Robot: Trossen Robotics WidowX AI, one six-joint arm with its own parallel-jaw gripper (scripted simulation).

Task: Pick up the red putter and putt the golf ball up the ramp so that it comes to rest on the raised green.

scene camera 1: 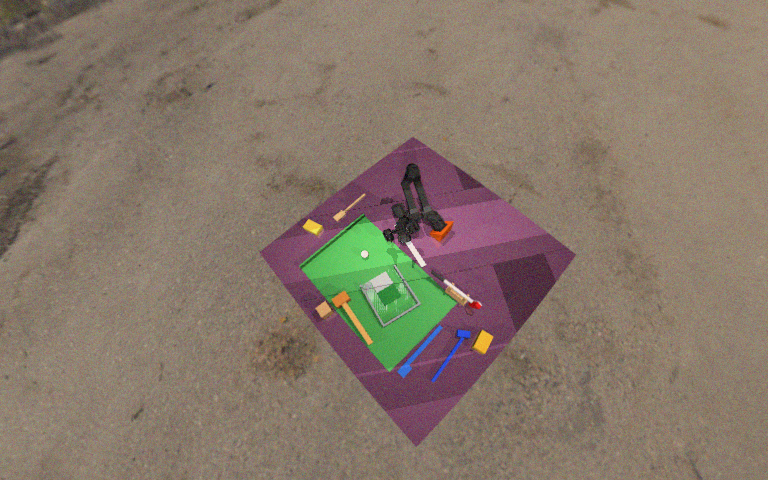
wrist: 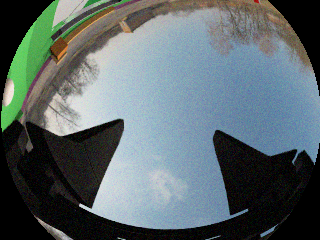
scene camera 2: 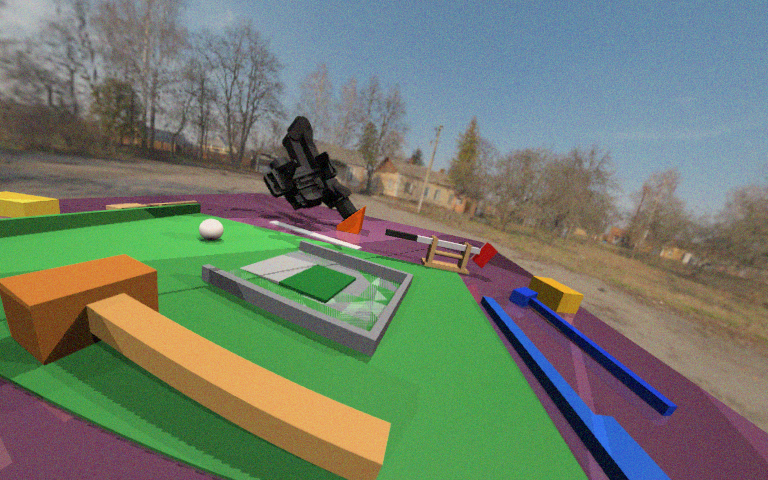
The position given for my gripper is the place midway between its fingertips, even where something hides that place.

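Observation:
I can see an orange mallet (scene camera 2: 58, 311). There is a green mat too, which I find at (scene camera 2: 442, 377) and again at (scene camera 1: 340, 267). As for my gripper (scene camera 2: 312, 156) (wrist: 170, 130), it is open and holds nothing.

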